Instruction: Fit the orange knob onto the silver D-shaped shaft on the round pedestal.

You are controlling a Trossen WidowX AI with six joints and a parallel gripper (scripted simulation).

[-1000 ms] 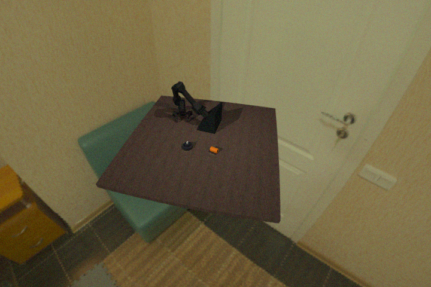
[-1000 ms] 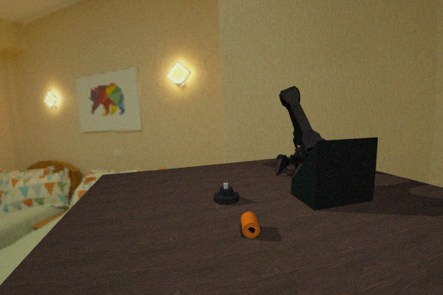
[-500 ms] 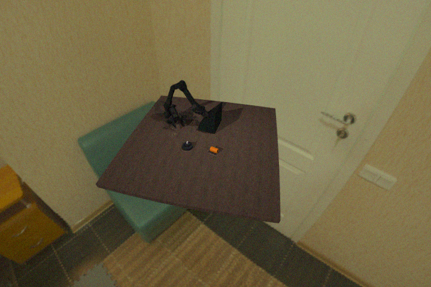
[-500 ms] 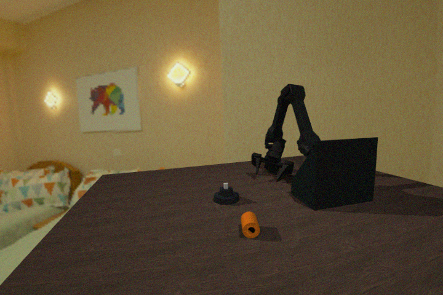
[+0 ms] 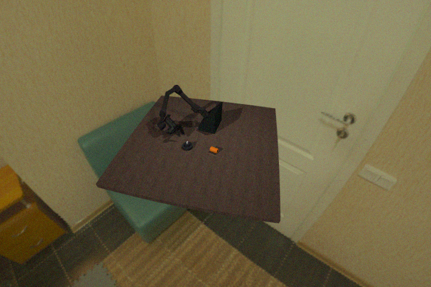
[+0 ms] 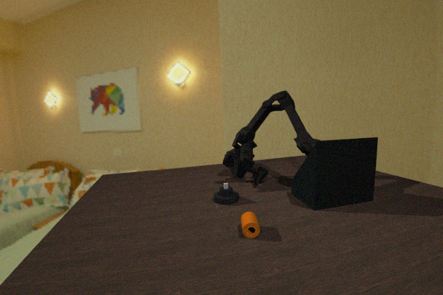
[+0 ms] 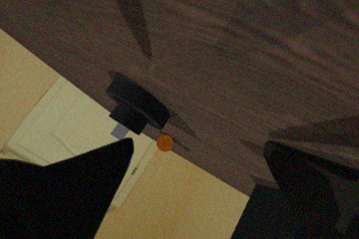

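My gripper tip is 100 mm short of the round pedestal and 80 mm to the right of it. From my gripper tip the other things lie so: orange knob 100 mm ahead, 290 mm to the left, 10 mm below.
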